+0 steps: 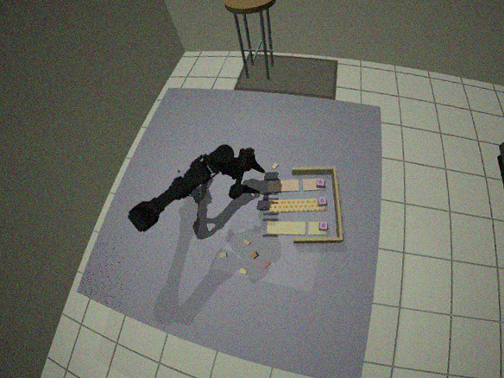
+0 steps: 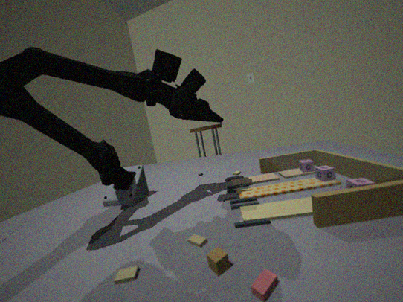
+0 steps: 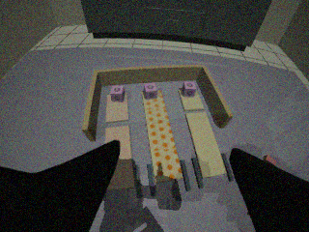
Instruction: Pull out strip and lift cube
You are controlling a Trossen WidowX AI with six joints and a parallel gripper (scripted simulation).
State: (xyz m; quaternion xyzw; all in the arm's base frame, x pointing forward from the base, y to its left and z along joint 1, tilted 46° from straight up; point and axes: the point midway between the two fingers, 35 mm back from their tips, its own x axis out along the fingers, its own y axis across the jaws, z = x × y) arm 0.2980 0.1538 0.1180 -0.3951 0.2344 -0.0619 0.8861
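The dotted strip is 20 cm below my gripper tip, 13 cm ahead of it and 2 cm to the left of it. Round my gripper tip: pink block: 26 cm to the right, 19 cm below, 8 cm ahead; then tan cube: 24 cm to the right, 19 cm below, 3 cm ahead.
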